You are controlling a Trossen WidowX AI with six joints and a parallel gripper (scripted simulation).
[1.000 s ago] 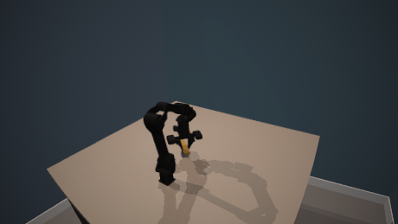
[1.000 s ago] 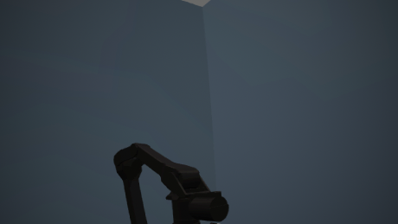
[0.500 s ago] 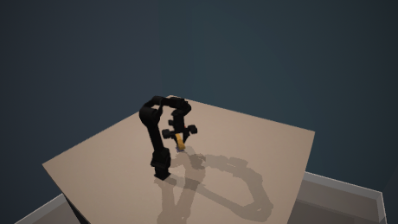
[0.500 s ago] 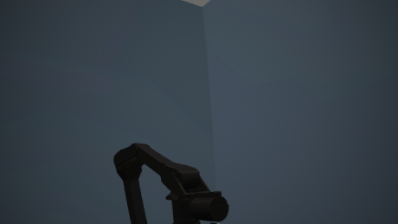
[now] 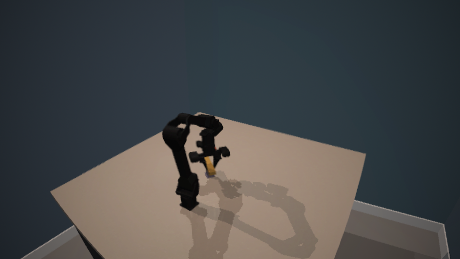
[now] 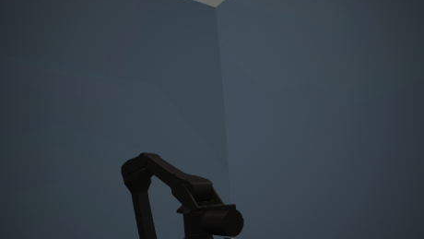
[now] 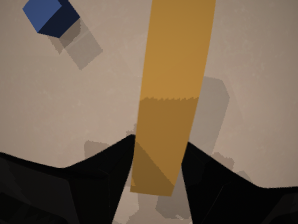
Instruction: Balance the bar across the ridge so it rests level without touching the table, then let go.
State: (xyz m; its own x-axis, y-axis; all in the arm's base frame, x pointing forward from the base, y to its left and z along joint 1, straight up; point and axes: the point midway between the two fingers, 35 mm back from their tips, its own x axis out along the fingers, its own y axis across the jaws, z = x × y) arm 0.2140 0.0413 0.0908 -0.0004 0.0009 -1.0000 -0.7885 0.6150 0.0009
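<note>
Right now my gripper tip is 20 mm to the right of the orange bar and 20 mm short of it. The rest, counted from my gripper tip: small red cube: 200 mm ahead, 140 mm to the left, 40 mm below; small blue cube: 150 mm to the left, 40 mm below, 30 mm behind.
</note>
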